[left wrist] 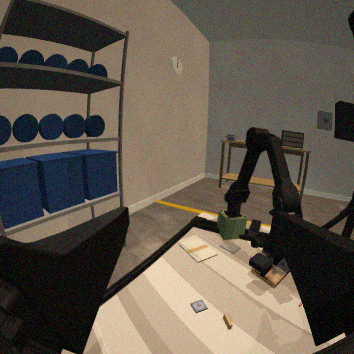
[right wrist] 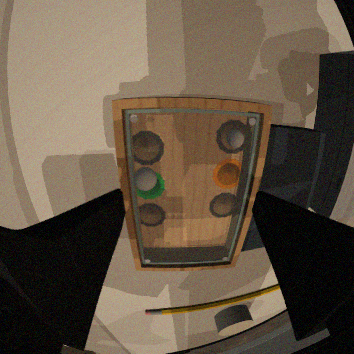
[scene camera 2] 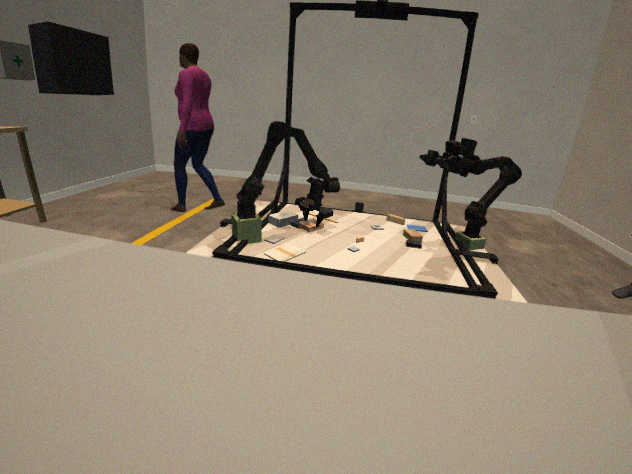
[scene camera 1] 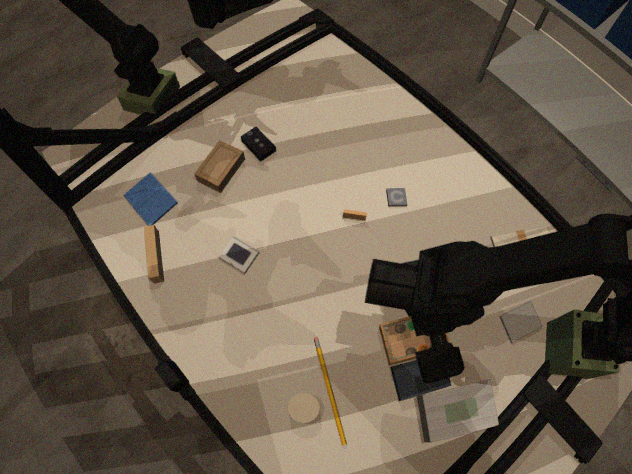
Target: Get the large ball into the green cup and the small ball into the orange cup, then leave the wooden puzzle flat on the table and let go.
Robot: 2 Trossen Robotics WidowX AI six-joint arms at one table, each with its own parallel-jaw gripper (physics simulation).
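Seen in the pictures: left gripper, fingertip midpoint: [left wrist: 205,218] [scene camera 2: 426,158]; right gripper, fingertip midpoint: [left wrist: 267,270] [right wrist: 190,198] [scene camera 2: 311,224] [scene camera 1: 417,335]; left arm's base, link origin: [scene camera 2: 471,235] [scene camera 1: 145,83]; right arm's base, link origin: [left wrist: 232,213] [scene camera 2: 246,216] [scene camera 1: 597,341].
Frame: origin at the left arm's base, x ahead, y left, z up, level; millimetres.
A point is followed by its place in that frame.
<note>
My right gripper [right wrist: 190,198] @(x 688, y -298, z -27 mm) [scene camera 2: 312,219] @(x 688, y -298, z -27 mm) is shut on the wooden puzzle [right wrist: 186,235] @(x 667, y -310, z -27 mm) [scene camera 1: 392,345] @(x 654, y -327, z -27 mm) [left wrist: 272,276] @(x 657, y -302, z -28 mm), one finger on each long side. The puzzle is low over the table; whether it touches is unclear. In the right wrist view, the large ball [right wrist: 145,179] @(x 684, y -274, z -31 mm) overlaps the upper left of the green cup [right wrist: 157,192] @(x 683, y -281, z -26 mm); whether it is seated is unclear. The small ball [right wrist: 236,138] @(x 726, y -301, z -30 mm) is in the dark cup [right wrist: 222,129] @(x 725, y -288, z -22 mm) at the upper right. The orange cup [right wrist: 227,174] @(x 709, y -304, z -23 mm) below it holds no ball. My left gripper [left wrist: 205,218] @(x 347, y 0, z 336 mm) is open and empty, raised far from the puzzle.
In scene camera 1, a dark blue flat item [scene camera 1: 407,383] @(x 700, y -378, z -33 mm) lies against the puzzle's lower side, and a pale box [scene camera 1: 482,415] @(x 836, y -396, z -11 mm) lies below that. A pencil [scene camera 1: 330,395] @(x 588, y -437, z -45 mm) and a round disc [scene camera 1: 303,408] @(x 556, y -474, z -25 mm) lie to the left. A grey tile [scene camera 1: 521,322] @(x 876, y -209, z -46 mm) lies to the right.
</note>
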